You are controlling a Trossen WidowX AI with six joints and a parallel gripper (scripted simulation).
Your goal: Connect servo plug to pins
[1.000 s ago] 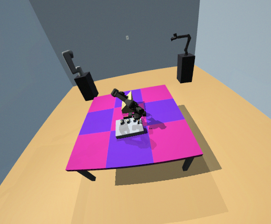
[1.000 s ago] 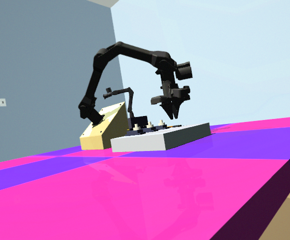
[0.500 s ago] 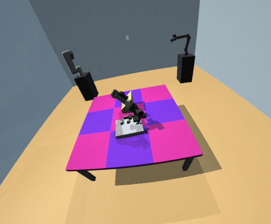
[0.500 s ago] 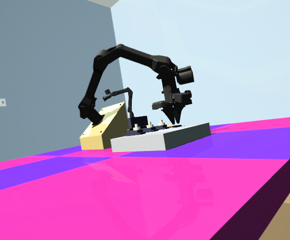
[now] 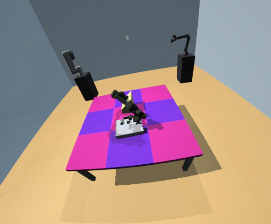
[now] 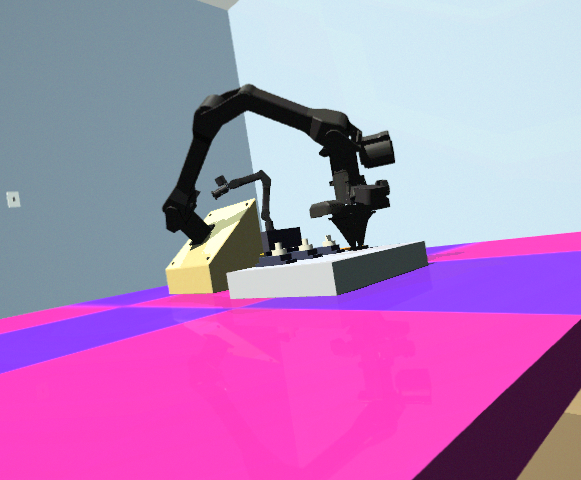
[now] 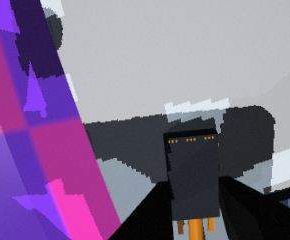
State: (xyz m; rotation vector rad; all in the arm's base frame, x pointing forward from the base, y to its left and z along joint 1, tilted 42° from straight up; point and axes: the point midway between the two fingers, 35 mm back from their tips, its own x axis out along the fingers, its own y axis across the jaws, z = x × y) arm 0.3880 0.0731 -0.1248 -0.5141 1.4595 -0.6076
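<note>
The servo is 12 cm to the right of my gripper tip and 4 cm behind it. The rest, counted from my gripper tip: printed holder (11 cm to the right, 7 cm ahead, 3 cm below).
</note>
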